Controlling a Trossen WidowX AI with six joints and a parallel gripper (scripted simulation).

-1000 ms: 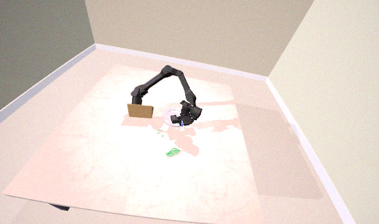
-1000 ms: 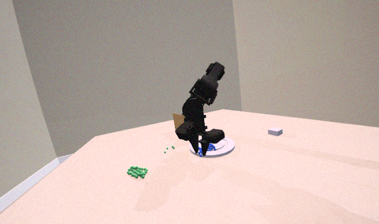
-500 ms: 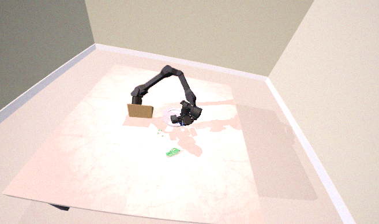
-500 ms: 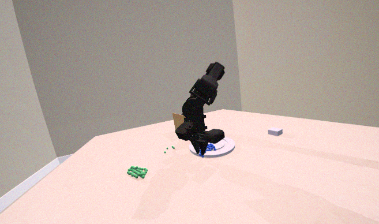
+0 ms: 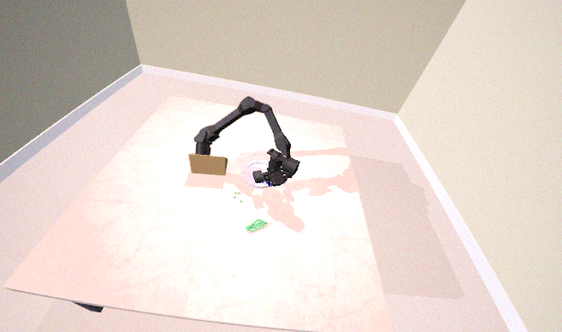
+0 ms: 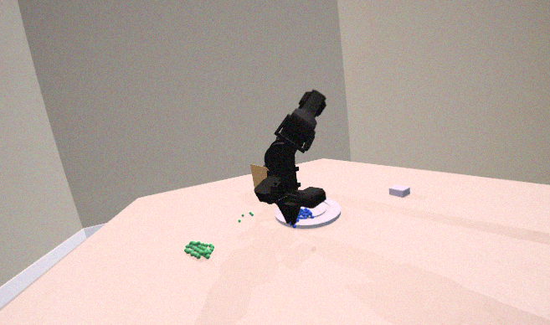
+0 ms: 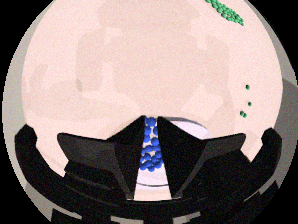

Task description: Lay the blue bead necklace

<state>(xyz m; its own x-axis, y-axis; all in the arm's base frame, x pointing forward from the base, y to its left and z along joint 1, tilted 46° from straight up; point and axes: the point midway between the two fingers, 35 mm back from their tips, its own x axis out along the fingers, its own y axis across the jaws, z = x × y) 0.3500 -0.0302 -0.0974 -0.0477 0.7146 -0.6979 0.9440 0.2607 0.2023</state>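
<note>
Now: the round white bead board 9 cm to the left of my gripper tip, 6 cm behind it and 1 cm below it. The rest, counted from my gripper tip: small grey block (38 cm to the left, 5 cm ahead).
</note>
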